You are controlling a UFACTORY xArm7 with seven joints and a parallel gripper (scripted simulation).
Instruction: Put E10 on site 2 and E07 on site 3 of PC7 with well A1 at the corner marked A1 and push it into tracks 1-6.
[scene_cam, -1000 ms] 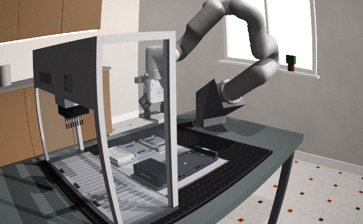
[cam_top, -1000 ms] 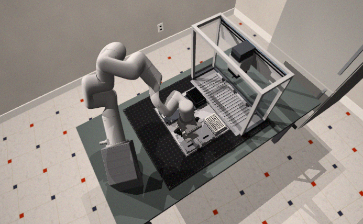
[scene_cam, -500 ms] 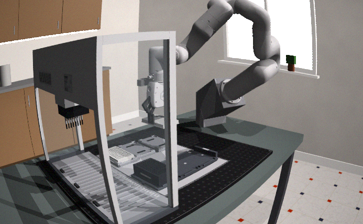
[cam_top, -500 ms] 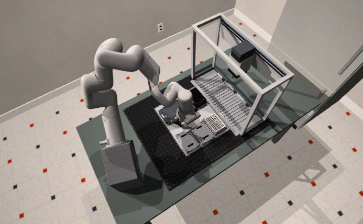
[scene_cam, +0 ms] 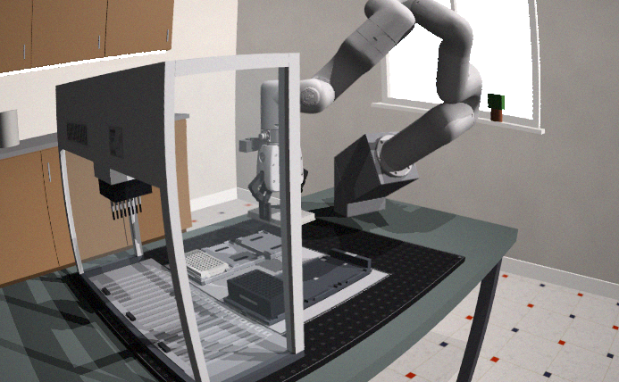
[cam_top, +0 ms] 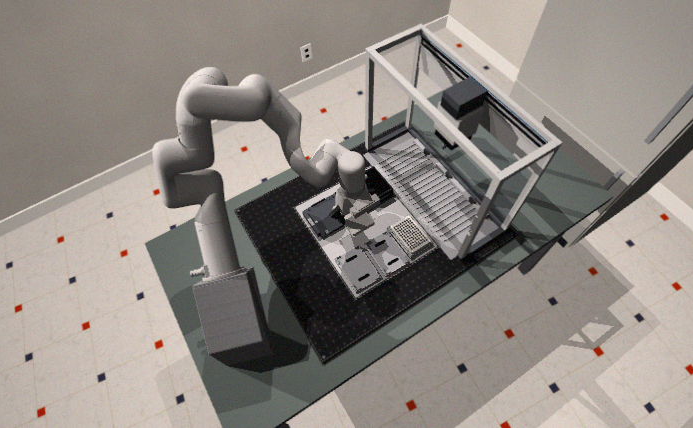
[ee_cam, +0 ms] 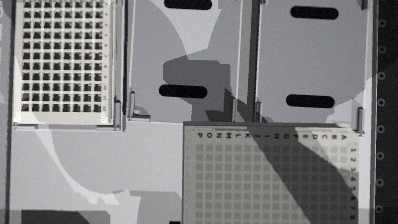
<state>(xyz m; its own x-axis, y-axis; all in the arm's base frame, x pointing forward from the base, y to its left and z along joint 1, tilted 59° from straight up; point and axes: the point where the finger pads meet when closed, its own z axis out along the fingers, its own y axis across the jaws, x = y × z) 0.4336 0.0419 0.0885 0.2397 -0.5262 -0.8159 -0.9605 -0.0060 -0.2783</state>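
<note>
Right now my hand is 30 mm short of the plate carrier PC7, 120 mm to the right of it and 120 mm above it. From my hand the other things lie so: nest S2 (80 mm ahead, 110 mm to the right, 130 mm below); white 96-well plate E01 (180 mm ahead, 80 mm to the right, 120 mm below); nest S1 (30 mm behind, 130 mm to the right, 130 mm below).
</note>
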